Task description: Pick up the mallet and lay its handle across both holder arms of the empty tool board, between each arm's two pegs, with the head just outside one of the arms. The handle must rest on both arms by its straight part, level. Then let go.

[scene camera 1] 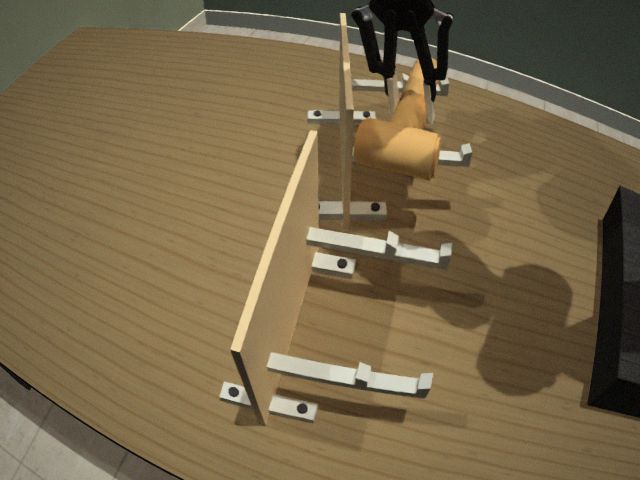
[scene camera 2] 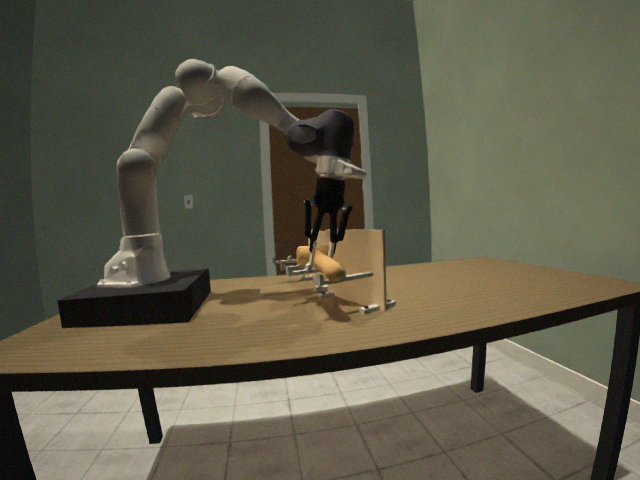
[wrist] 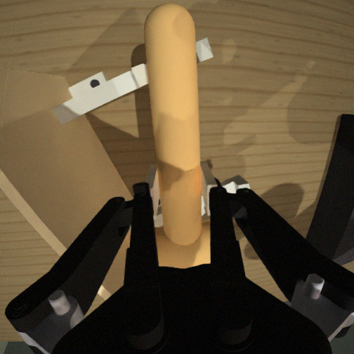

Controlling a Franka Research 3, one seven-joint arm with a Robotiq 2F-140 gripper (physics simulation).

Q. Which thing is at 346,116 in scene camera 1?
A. A tool board.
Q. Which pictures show the orange mallet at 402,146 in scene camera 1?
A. Scene camera 1, scene camera 2 and the wrist view: all of them.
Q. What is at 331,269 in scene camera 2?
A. An orange mallet.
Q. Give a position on a tool board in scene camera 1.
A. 262,340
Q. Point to an orange mallet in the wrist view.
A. At 183,241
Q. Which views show the gripper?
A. Scene camera 1, scene camera 2 and the wrist view: all of them.
